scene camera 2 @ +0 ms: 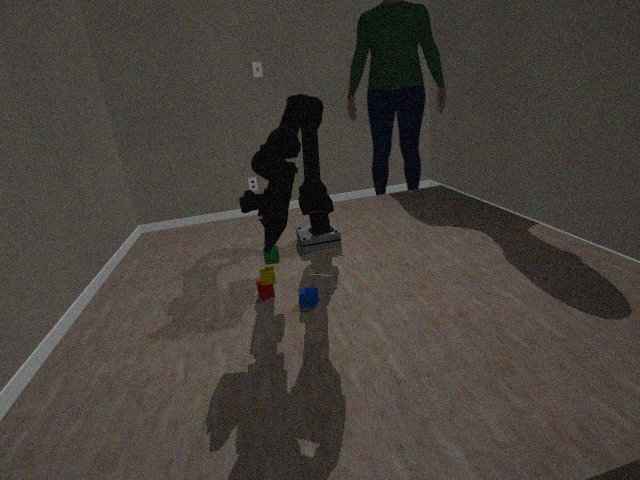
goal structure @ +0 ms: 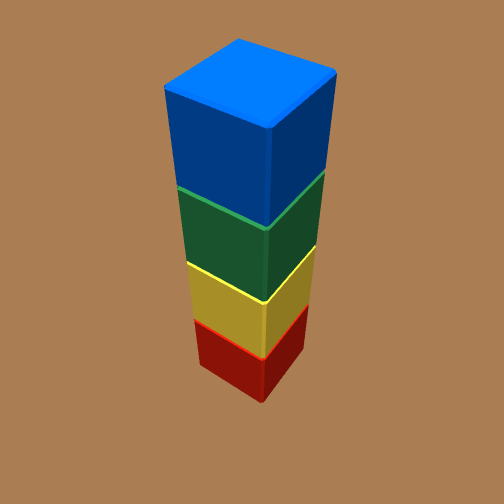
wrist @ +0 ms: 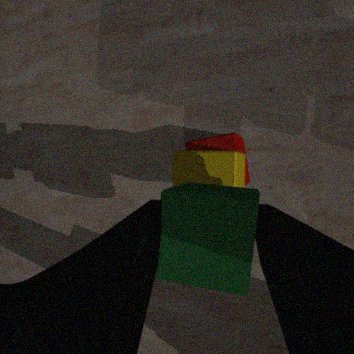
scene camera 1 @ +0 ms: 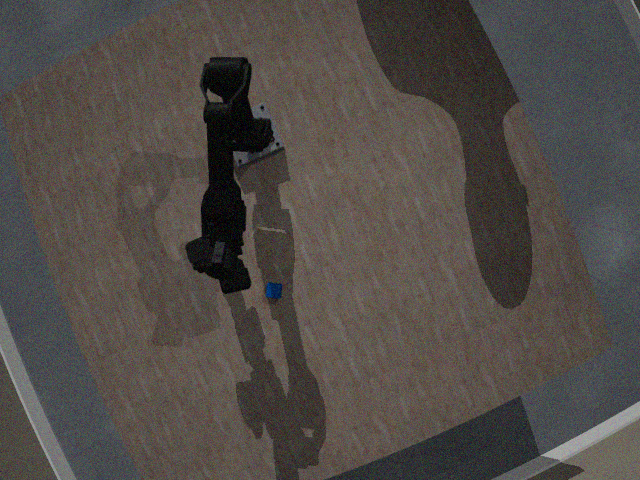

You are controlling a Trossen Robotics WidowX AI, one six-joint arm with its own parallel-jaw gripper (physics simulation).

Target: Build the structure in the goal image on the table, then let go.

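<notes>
My gripper (scene camera 2: 269, 251) (wrist: 208, 213) is shut on a green cube (scene camera 2: 271, 255) (wrist: 206, 240) and holds it in the air. In the scene camera 2 view the green cube shows a little above a yellow cube (scene camera 2: 267, 275) (wrist: 220, 167), with a gap between them. The yellow cube sits on a red cube (scene camera 2: 265, 290) (wrist: 220, 142), which stands on the table; their edges are not quite lined up. A blue cube (scene camera 1: 273, 290) (scene camera 2: 308, 298) stands apart on the table, to the right of the stack in the scene camera 2 view. In the scene camera 1 view the arm hides the green, yellow and red cubes.
The arm's base plate (scene camera 1: 277, 140) (scene camera 2: 330, 239) stands behind the cubes in the scene camera 2 view. A person in a green top (scene camera 2: 395, 46) stands at the back right. Dark shadows of the arm and the person lie across the wood-patterned surface.
</notes>
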